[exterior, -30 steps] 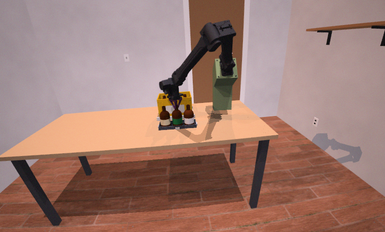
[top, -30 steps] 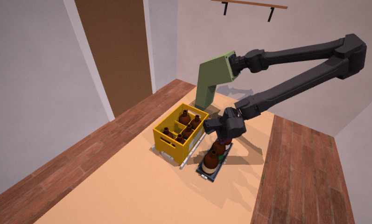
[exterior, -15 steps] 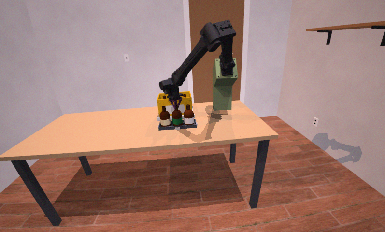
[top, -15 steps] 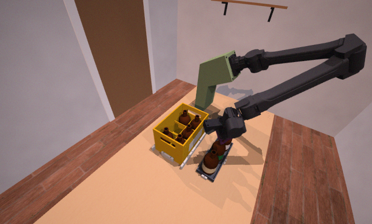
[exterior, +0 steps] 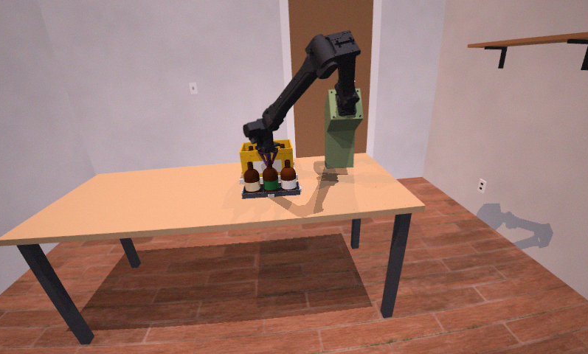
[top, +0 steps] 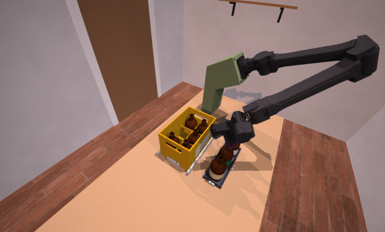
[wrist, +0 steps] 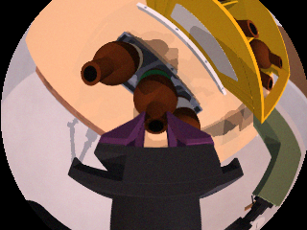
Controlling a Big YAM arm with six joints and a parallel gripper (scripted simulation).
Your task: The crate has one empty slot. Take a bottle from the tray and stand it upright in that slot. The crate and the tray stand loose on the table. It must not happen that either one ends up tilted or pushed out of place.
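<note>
My hand is 60 mm above the glass bottle. From my hand the other things lie so: dark tray (140 mm below); then yellow crate (20 mm ahead, 220 mm to the right, 60 mm below).
</note>
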